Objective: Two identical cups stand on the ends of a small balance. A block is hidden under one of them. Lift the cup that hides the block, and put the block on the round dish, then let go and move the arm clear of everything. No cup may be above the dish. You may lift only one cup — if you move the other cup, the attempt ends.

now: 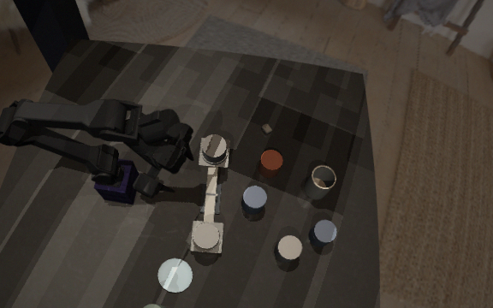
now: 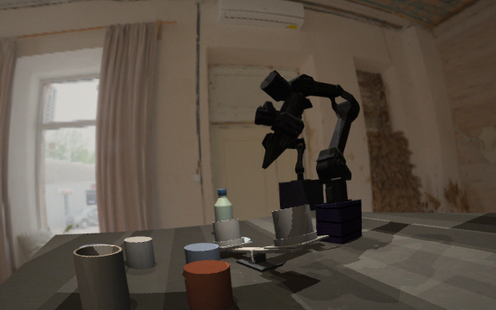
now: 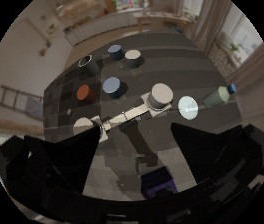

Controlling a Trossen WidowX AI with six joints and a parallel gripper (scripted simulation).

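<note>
My gripper tip is 7 cm short of the grey block, 10 cm to the left of it and 19 cm above it. Also, from my gripper tip: round pale dish 1 cm behind, 22 cm to the right, 23 cm below; then orange cylinder 25 cm ahead, 16 cm to the left, 19 cm below; then small balance 7 cm ahead, 3 cm to the left, 21 cm below.
</note>
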